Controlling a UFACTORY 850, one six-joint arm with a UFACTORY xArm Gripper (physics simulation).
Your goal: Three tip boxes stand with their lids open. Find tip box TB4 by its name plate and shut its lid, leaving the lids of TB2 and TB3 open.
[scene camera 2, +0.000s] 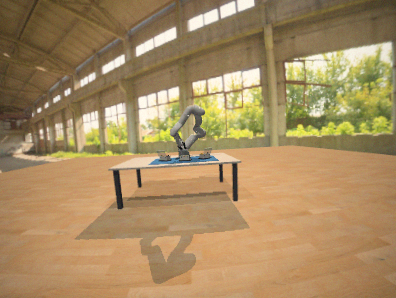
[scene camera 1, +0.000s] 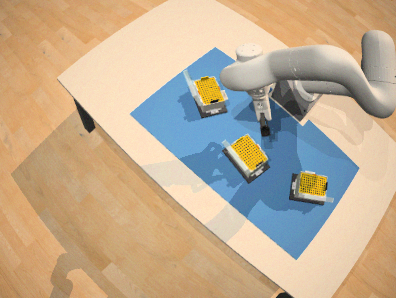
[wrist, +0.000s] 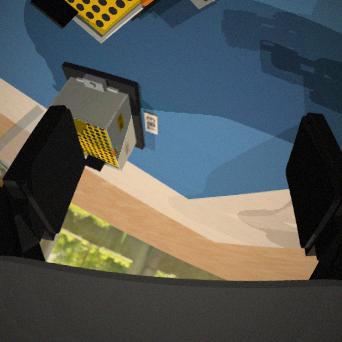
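Three boxes with yellow tip grids stand with lids open: an upper-left box point(scene camera 1: 210, 92) point(scene camera 2: 164, 156), a middle box point(scene camera 1: 248, 152) point(wrist: 102, 12), cut off in the wrist view, and a lower-right box point(scene camera 1: 311, 186) point(wrist: 95, 102). Their clear lids tilt up at the sides; the upper-left lid point(scene camera 1: 188, 82) stands tallest. A white name plate point(wrist: 151, 123) beside the lower-right box seems to read TB3, in small letters. The other plates cannot be read, so which box is TB4 is unclear. My gripper point(scene camera 1: 265, 131) point(wrist: 183, 135) is open and empty, above the mat between the middle box and the arm's base.
The boxes stand on a blue mat point(scene camera 1: 165, 117) point(wrist: 235, 145) on a pale table point(scene camera 1: 105, 65) point(scene camera 2: 120, 164). The arm's base point(scene camera 1: 297, 100) is at the mat's far edge. The arm point(scene camera 1: 310, 62) point(scene camera 2: 188, 122) reaches over the base side, and its shadow lies across the mat.
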